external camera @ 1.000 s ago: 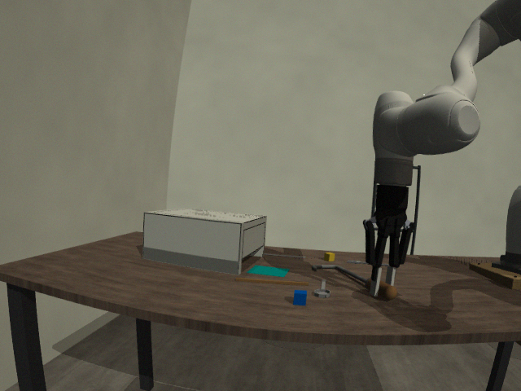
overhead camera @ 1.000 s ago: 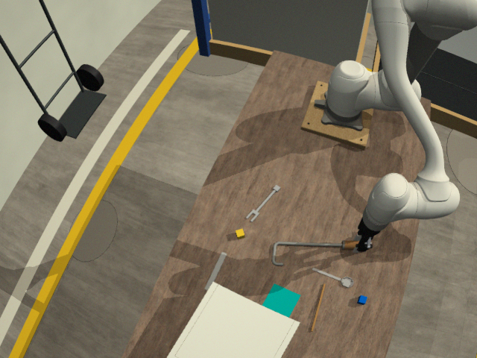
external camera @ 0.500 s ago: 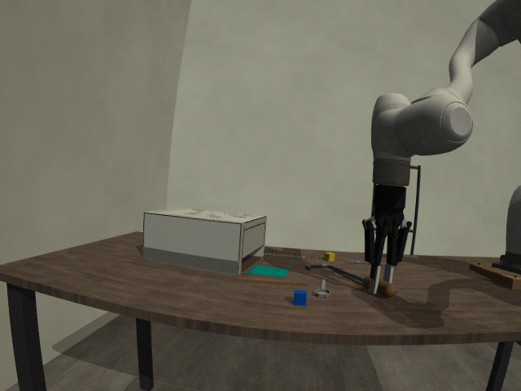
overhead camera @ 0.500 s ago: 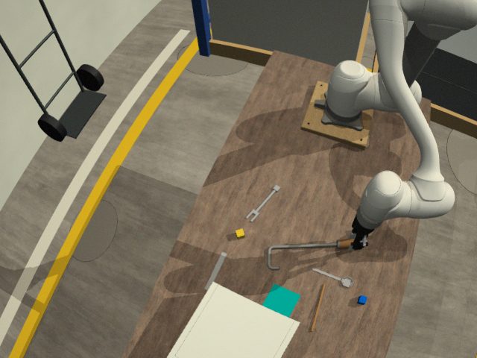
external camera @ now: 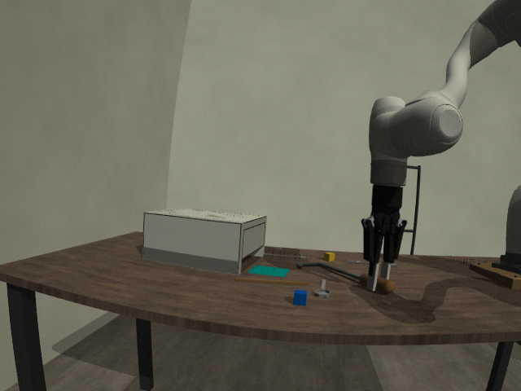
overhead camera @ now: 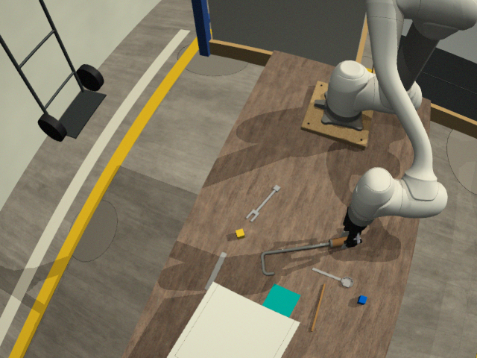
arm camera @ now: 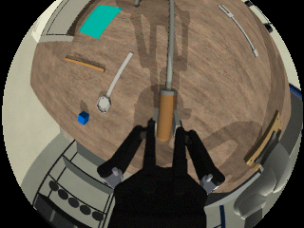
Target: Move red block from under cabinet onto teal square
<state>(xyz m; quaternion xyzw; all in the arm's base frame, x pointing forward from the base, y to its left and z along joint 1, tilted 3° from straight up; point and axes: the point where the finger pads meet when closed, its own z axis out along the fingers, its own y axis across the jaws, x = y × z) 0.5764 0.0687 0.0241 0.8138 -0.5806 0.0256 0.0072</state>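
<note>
Right now my hand is 40 mm short of the yellow block, 370 mm to the left of it and 20 mm above it. Round my hand: blue block (200 mm ahead, 100 mm to the left, 20 mm below); then wooden stick (250 mm ahead, 50 mm to the right, 30 mm below); then teal square (250 mm ahead, 180 mm to the right, 40 mm below).
</note>
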